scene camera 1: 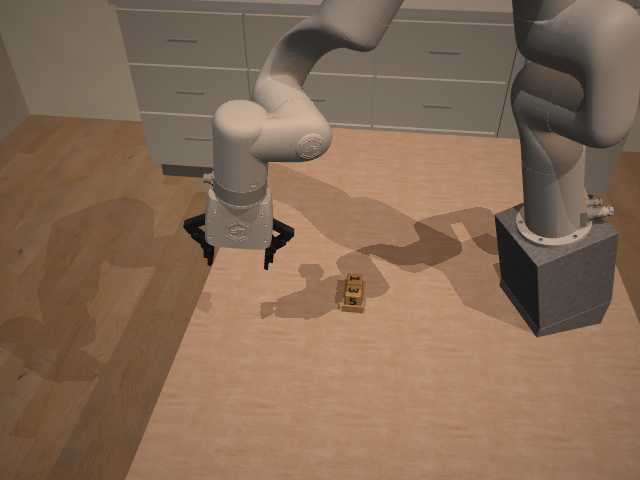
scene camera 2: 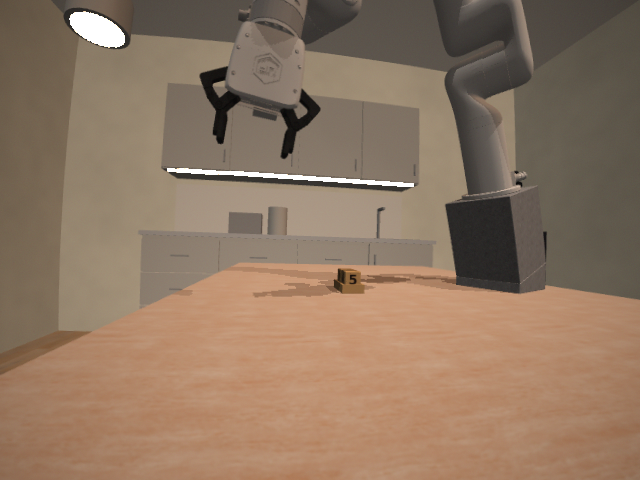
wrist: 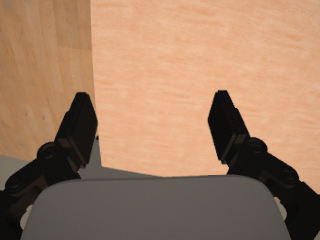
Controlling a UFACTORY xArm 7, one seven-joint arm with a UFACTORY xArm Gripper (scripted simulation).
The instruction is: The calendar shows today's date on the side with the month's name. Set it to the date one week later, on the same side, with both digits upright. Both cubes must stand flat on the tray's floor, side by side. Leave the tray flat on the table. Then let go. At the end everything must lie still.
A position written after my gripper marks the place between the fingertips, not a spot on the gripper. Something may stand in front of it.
I see my gripper (scene camera 2: 252, 149).
My gripper is seen too in scene camera 1 (scene camera 1: 238, 261) and in the wrist view (wrist: 152, 105).
